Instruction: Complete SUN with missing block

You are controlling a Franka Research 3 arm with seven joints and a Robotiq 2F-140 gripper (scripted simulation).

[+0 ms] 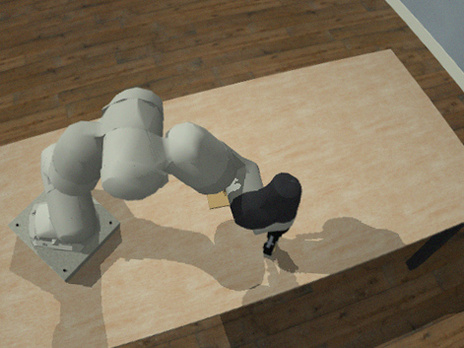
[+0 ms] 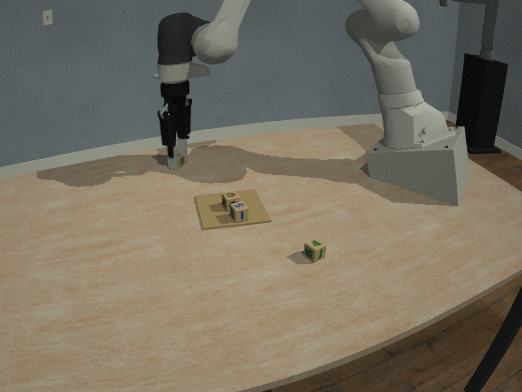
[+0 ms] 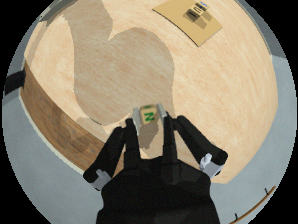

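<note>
The N block is 2 cm below my hand. Round my hand: U block: 10 cm behind, 25 cm to the left, 1 cm below; then mat: 10 cm behind, 25 cm to the left, 3 cm below.
</note>
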